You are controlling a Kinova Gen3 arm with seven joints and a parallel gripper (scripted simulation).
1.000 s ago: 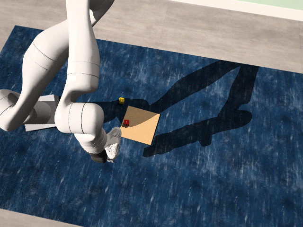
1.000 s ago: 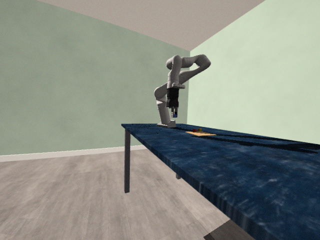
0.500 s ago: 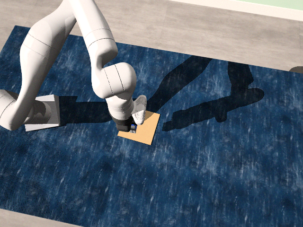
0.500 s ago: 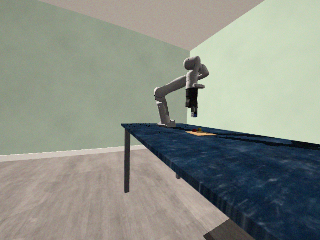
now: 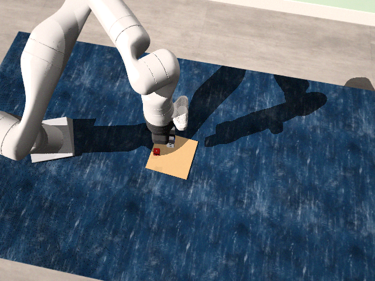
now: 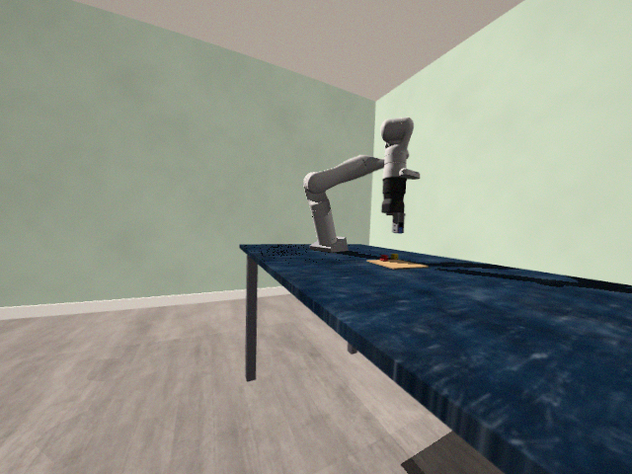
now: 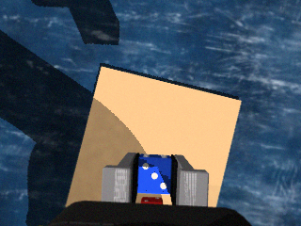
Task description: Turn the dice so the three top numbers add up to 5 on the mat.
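The tan mat lies 120 mm below my hand. Also, from my hand: red die 110 mm below, 50 mm behind, 10 mm to the right; then blue die 10 mm below; then yellow die 110 mm below, 100 mm behind, 90 mm to the left.
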